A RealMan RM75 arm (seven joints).
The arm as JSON. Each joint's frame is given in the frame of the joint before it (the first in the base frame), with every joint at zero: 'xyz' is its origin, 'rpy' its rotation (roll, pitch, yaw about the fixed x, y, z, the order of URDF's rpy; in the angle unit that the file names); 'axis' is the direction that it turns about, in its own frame. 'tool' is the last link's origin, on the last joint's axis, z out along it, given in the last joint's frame.
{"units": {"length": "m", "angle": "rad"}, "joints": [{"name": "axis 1", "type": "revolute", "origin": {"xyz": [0.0, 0.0, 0.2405], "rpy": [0.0, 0.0, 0.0]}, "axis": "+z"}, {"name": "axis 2", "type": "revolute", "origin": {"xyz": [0.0, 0.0, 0.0], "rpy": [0.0, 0.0, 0.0]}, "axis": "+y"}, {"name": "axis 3", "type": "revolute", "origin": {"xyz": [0.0, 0.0, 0.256], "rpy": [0.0, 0.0, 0.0]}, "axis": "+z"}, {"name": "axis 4", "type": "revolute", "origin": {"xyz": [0.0, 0.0, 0.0], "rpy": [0.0, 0.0, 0.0]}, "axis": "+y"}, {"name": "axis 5", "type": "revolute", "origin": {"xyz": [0.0, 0.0, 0.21], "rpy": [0.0, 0.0, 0.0]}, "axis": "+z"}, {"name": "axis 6", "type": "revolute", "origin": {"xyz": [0.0, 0.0, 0.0], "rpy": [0.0, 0.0, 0.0]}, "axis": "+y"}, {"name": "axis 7", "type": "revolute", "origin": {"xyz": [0.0, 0.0, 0.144], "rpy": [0.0, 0.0, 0.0]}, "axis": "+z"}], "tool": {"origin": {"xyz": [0.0, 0.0, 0.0], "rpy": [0.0, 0.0, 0.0]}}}
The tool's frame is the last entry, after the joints.
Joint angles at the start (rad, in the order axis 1, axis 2, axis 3, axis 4, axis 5, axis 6, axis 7):
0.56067 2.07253 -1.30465 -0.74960 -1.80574 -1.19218 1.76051
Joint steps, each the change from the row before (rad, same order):
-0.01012 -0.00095 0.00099 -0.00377 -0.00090 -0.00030 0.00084
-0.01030 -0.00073 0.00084 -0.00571 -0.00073 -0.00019 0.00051
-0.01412 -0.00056 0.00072 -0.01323 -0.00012 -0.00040 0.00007
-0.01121 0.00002 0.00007 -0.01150 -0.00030 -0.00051 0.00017
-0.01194 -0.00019 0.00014 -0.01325 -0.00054 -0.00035 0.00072
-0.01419 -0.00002 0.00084 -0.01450 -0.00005 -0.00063 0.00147
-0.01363 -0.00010 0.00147 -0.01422 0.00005 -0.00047 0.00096
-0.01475 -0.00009 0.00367 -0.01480 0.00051 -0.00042 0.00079
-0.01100 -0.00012 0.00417 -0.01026 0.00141 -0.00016 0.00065
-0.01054 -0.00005 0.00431 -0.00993 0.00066 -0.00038 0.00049
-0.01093 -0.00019 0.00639 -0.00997 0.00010 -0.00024 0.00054
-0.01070 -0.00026 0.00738 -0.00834 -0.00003 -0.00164 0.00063
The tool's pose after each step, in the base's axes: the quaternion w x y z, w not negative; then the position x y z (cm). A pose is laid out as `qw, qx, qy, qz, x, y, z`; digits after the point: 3 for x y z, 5 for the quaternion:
0.09795, -0.94766, 0.27131, 0.13690, 21.921, 35.282, -5.852
0.10016, -0.94669, 0.27395, 0.13677, 22.197, 35.138, -5.743
0.10391, -0.94587, 0.27495, 0.13762, 22.442, 34.990, -5.546
0.10666, -0.94537, 0.27526, 0.13829, 22.603, 34.865, -5.402
0.10994, -0.94487, 0.27538, 0.13895, 22.763, 34.747, -5.227
0.11363, -0.94391, 0.27655, 0.14013, 22.966, 34.593, -5.028
0.11761, -0.94297, 0.27746, 0.14139, 23.158, 34.455, -4.816
0.12261, -0.94157, 0.27903, 0.14339, 23.382, 34.322, -4.554
0.12682, -0.94011, 0.28093, 0.14557, 23.563, 34.233, -4.335
0.13088, -0.93876, 0.28262, 0.14739, 23.742, 34.144, -4.121
0.13584, -0.93709, 0.28481, 0.14933, 23.958, 34.066, -3.863
0.14019, -0.93524, 0.28772, 0.15128, 24.201, 33.964, -3.610

